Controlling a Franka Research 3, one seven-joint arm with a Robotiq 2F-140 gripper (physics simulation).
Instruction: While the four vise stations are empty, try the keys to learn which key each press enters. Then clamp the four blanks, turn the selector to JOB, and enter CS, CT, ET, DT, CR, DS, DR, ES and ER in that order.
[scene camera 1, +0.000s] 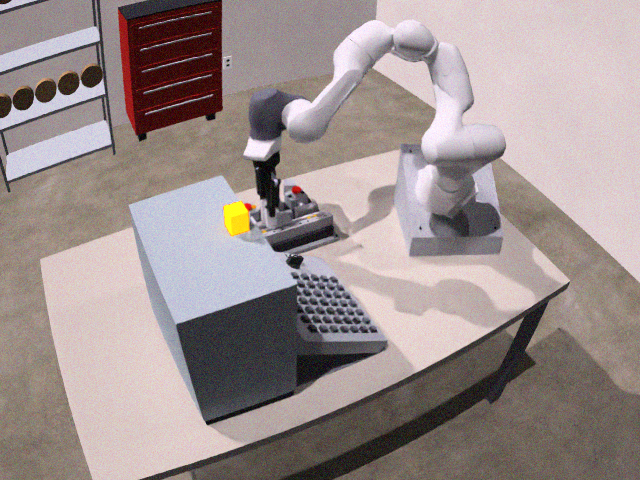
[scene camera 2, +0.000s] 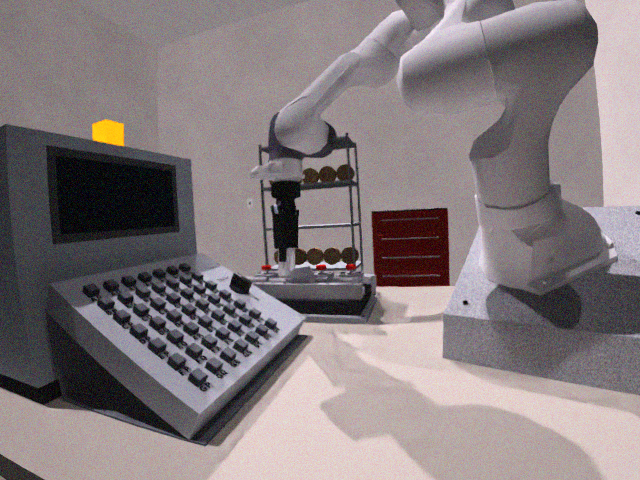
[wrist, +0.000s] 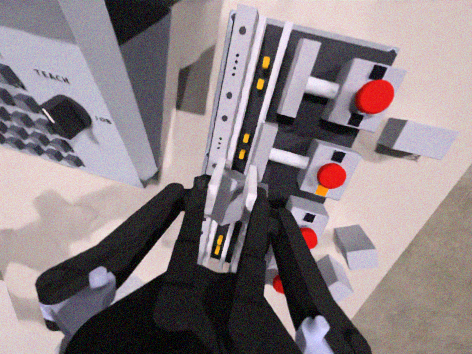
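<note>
My gripper (scene camera 1: 271, 210) (scene camera 2: 287, 257) (wrist: 235, 173) points down over the vise fixture (scene camera 1: 302, 235) (scene camera 2: 325, 292) (wrist: 227, 107). Its pads are shut on a grey blank (wrist: 229, 200) low at the rail; whether the blank rests on the fixture is hard to tell. Loose blanks lie right of the fixture in the wrist view: one (wrist: 425, 139), a second (wrist: 356, 246) and a third (wrist: 336, 277). The two upper stations, with red buttons (wrist: 375, 96) (wrist: 331, 176), hold no blank. The selector (scene camera 1: 294, 260) (scene camera 2: 240, 283) (wrist: 67, 117) has its white mark on the left side. The keypad (scene camera 1: 341, 347) (scene camera 2: 129, 356) (wrist: 125, 165) stands beside the fixture.
The large console (scene camera 1: 206, 258) (scene camera 2: 25, 258) stands behind the keypad, with a dark screen (scene camera 2: 116, 196) and a yellow cube (scene camera 1: 236, 218) (scene camera 2: 108, 132) on top. The arm's grey base block (scene camera 1: 454, 245) (scene camera 2: 516, 338) stands across the table (scene camera 1: 93, 320).
</note>
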